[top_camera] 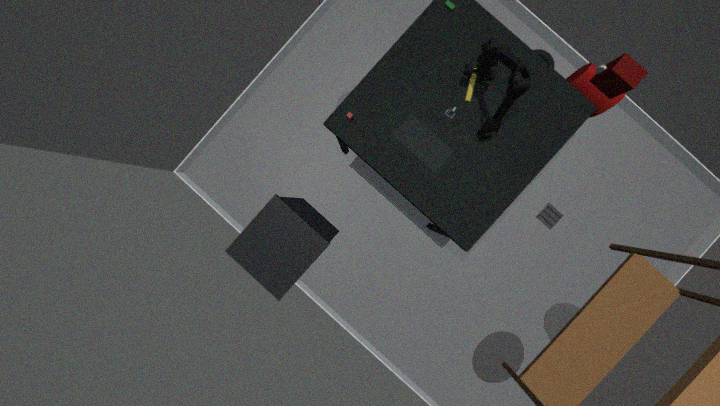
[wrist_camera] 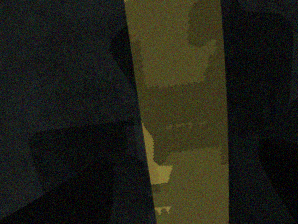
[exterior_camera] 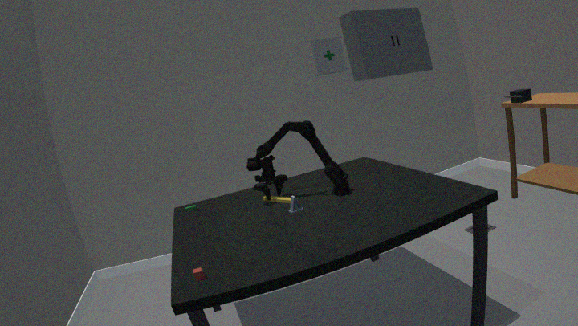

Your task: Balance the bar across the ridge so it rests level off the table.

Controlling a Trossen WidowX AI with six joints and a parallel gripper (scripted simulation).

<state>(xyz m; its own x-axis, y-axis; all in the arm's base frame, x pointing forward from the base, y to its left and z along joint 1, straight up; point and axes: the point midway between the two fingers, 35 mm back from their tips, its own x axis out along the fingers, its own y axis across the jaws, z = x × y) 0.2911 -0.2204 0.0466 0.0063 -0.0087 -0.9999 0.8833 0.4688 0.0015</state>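
My gripper tip is 30 mm to the right of the yellow bar and 10 mm past it. Round my gripper tip: flat green marker (450 mm ahead, 280 mm to the right); red block (720 mm to the left, 450 mm ahead).
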